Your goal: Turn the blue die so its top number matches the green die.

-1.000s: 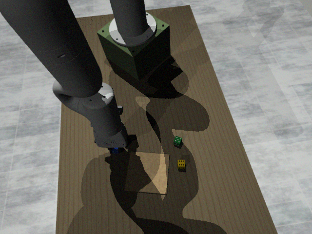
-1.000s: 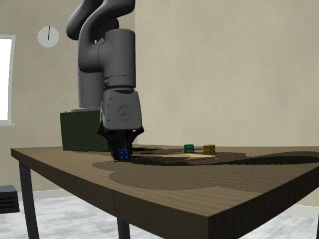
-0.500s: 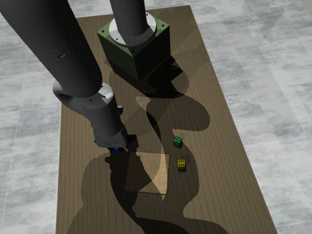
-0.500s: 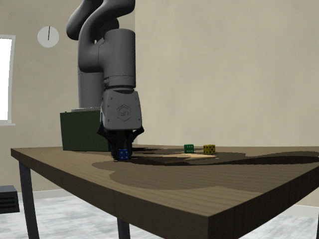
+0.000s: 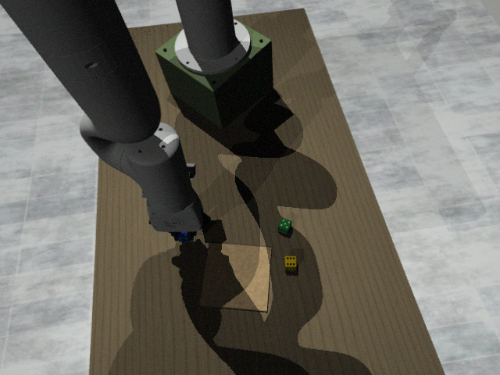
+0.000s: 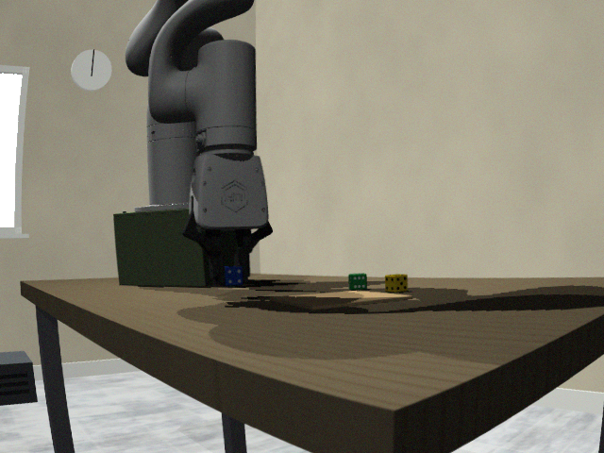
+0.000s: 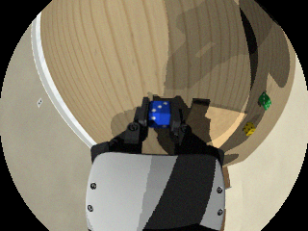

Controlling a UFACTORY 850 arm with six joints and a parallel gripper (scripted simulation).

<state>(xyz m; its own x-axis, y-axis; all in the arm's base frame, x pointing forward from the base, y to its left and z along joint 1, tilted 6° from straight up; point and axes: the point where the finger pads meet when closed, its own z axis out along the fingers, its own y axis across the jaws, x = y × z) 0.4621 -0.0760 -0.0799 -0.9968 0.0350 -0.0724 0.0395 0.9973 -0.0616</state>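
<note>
Right now the tan mat is 9 cm ahead of my hand, 11 cm to the left of it and 4 cm below it. Also, from my hand: yellow die 7 cm ahead, 23 cm to the left, 3 cm below; blue die 1 cm below; green die 2 cm behind, 22 cm to the left, 3 cm below.
</note>
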